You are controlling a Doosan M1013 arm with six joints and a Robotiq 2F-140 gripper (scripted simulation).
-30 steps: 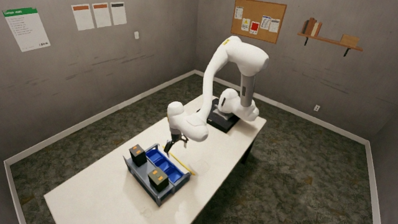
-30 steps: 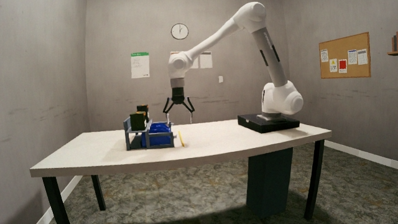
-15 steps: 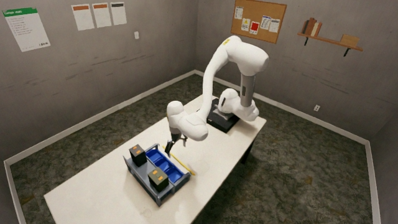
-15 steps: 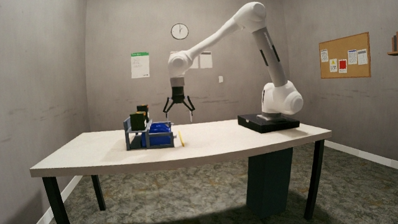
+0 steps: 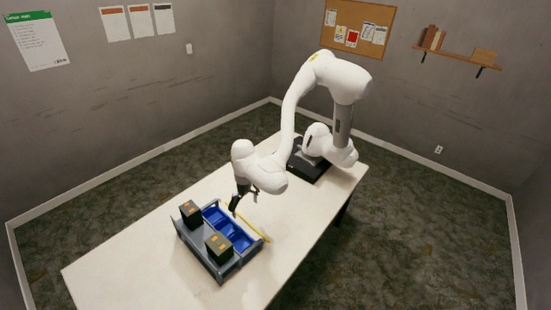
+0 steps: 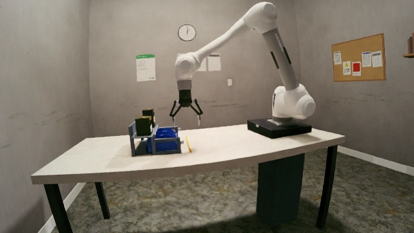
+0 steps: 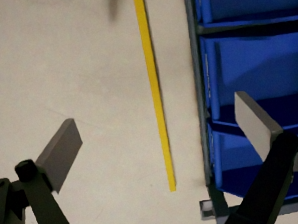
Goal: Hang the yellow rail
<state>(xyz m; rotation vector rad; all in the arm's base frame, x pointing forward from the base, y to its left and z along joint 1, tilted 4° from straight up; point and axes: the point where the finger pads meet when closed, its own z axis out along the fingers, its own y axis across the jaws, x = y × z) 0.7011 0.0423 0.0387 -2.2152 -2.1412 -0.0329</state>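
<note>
Now: hand 110 mm above the yellow rail.
</note>
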